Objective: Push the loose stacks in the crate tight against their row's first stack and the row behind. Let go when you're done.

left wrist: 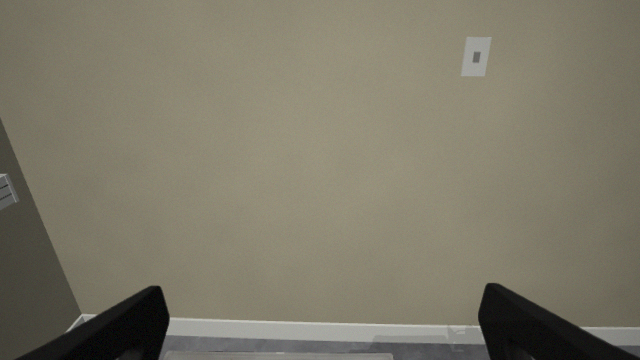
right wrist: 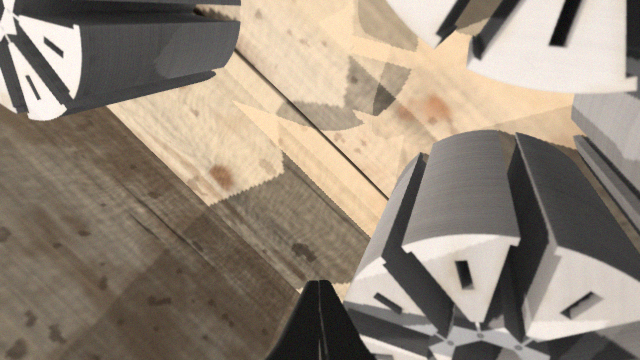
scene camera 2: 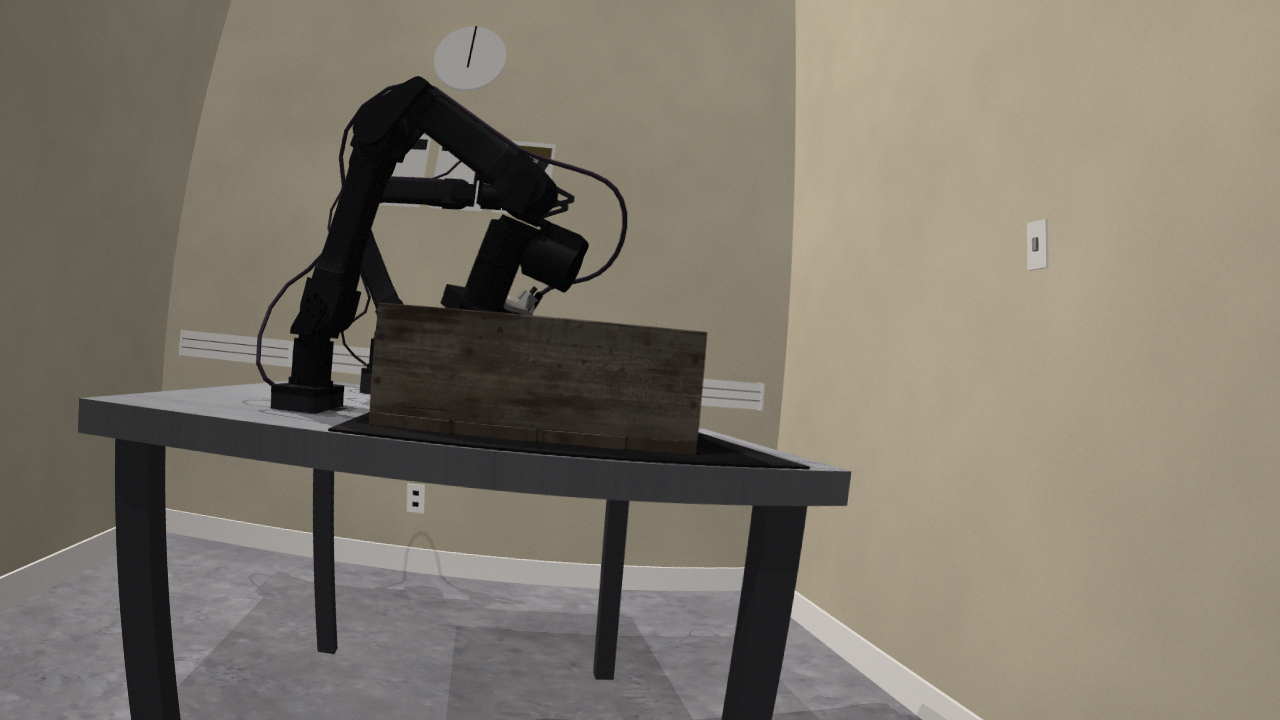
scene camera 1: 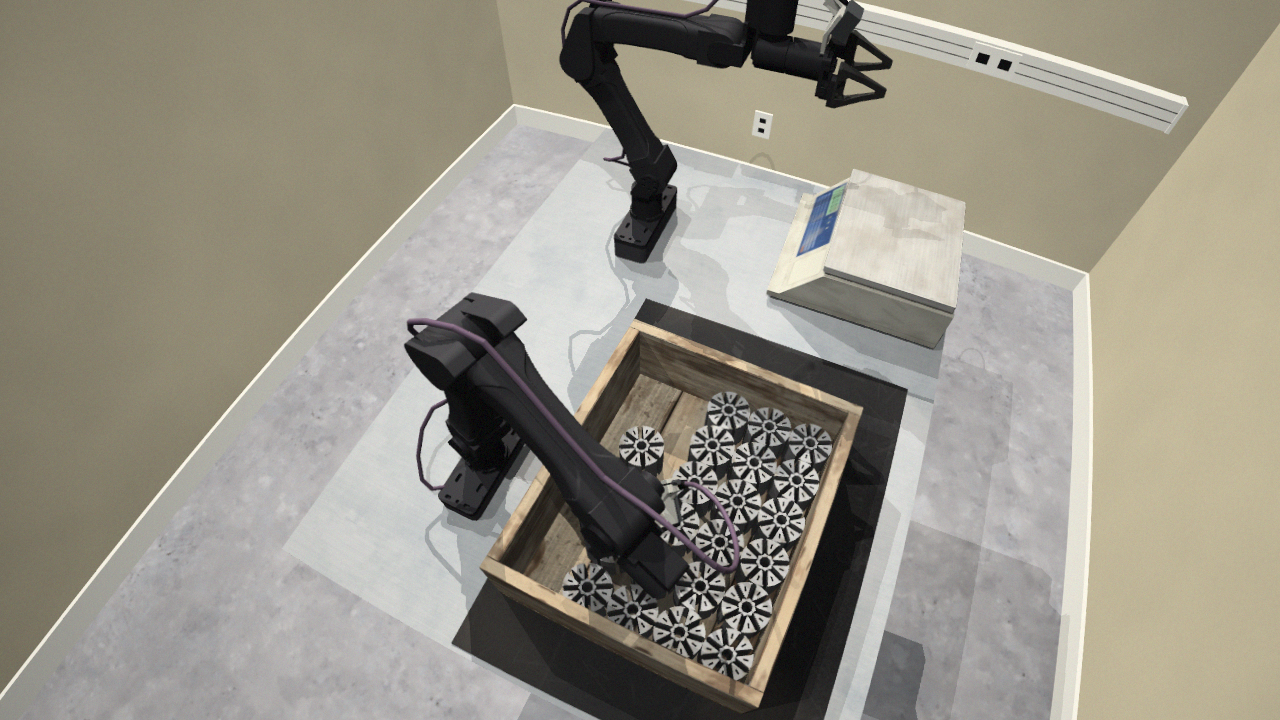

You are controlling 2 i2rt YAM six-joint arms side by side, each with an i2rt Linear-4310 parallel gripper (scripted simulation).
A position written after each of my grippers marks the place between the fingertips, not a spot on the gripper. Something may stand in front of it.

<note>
In view: my left gripper (scene camera 1: 888,78), my right gripper (right wrist: 318,296), a wooden crate (scene camera 1: 655,378) and a stack (scene camera 1: 636,452).
The wooden crate shows as well in the right wrist view (right wrist: 194,216) and in scene camera 2 (scene camera 2: 530,378). My left gripper is seen too in the left wrist view (left wrist: 322,301). The left wrist view misses the wooden crate: it is out of frame.
</note>
